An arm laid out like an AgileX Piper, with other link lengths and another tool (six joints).
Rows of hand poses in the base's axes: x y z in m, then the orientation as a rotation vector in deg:
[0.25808, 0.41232, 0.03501, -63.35, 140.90, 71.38]
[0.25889, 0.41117, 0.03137, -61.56, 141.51, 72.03]
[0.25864, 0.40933, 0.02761, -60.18, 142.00, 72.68]
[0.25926, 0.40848, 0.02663, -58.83, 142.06, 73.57]
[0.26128, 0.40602, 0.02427, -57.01, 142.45, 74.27]
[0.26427, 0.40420, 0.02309, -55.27, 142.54, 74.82]
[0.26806, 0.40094, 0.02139, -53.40, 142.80, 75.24]
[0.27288, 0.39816, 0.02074, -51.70, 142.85, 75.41]
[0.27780, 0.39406, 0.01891, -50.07, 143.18, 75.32]
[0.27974, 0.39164, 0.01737, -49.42, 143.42, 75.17]
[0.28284, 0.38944, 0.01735, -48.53, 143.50, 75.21]
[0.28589, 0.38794, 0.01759, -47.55, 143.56, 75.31]
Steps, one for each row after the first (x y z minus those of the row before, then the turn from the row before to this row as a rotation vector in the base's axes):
[0.00081, -0.00115, -0.00364, 0.25, 0.79, -1.06]
[-0.00025, -0.00184, -0.00376, 0.24, 0.72, -0.77]
[0.00062, -0.00085, -0.00098, 0.57, 0.57, -0.73]
[0.00202, -0.00246, -0.00236, 0.38, 0.72, -1.06]
[0.00299, -0.00182, -0.00118, 0.46, 0.43, -1.07]
[0.00379, -0.00326, -0.00170, 0.33, 0.50, -1.16]
[0.00482, -0.00278, -0.00065, 0.30, 0.22, -1.13]
[0.00492, -0.00410, -0.00183, 0.02, 0.29, -1.10]
[0.00194, -0.00242, -0.00154, -0.10, 0.14, -0.45]
[0.00310, -0.00220, -0.00002, 0.10, 0.14, -0.59]
[0.00305, -0.00150, 0.00024, 0.15, 0.17, -0.64]

